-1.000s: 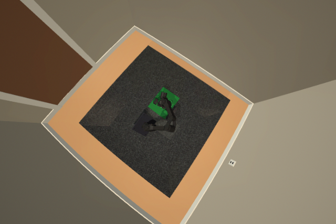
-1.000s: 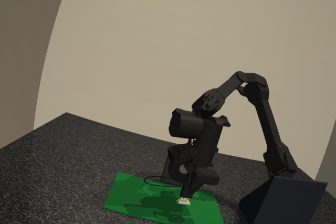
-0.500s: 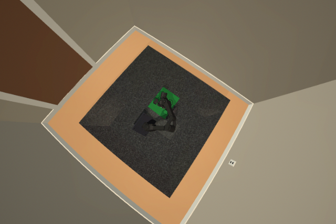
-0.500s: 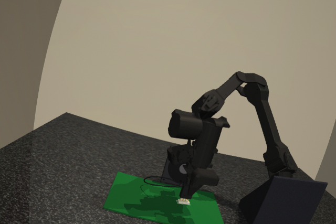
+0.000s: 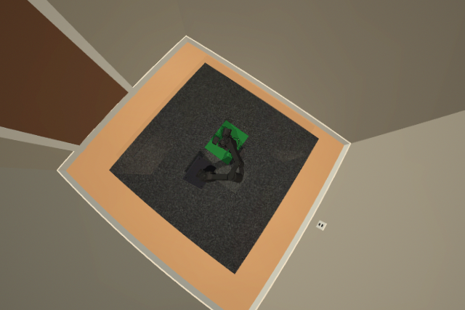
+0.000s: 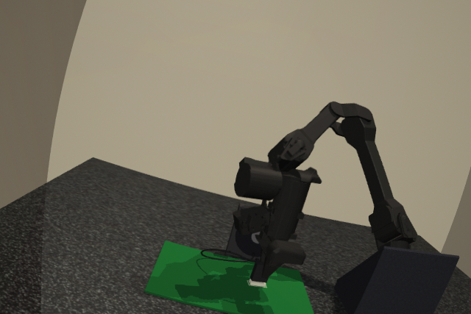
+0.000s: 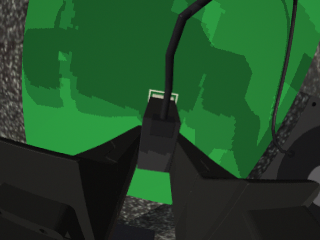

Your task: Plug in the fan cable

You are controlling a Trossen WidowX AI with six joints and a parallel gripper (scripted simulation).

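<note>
My gripper tip is 1 cm short of the black fan plug and 1 cm below it. From my gripper tip the other things lie so: cream four-pin header (1 cm ahead, 3 cm below); then green board (5 cm ahead, 1 cm to the left, 4 cm below); then black fan (14 cm to the right, 3 cm above).
</note>
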